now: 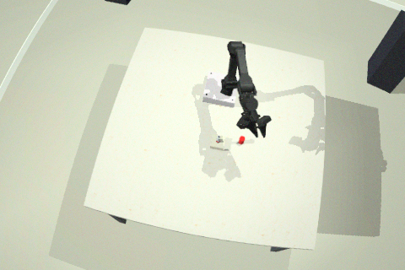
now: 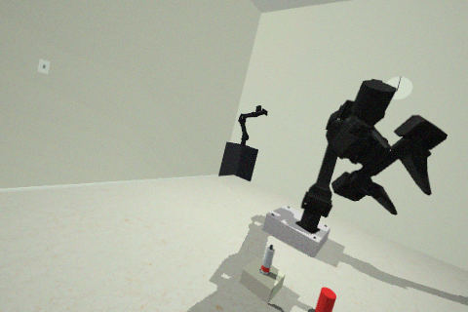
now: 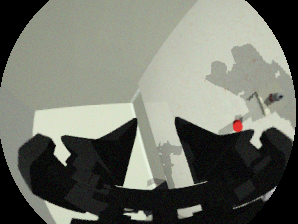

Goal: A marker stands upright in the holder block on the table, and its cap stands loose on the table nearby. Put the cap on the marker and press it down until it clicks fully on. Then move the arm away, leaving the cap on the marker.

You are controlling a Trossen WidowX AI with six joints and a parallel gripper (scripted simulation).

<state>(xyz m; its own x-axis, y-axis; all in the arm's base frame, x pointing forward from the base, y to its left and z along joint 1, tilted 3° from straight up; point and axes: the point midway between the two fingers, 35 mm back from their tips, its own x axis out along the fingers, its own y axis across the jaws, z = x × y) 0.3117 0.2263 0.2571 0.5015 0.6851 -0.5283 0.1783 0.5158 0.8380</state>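
The red cap is 26 cm below my gripper tip, 8 cm to the right of it and 7 cm behind it. Round my gripper tip: pale holder block (27 cm below, 20 cm to the right, 2 cm behind).
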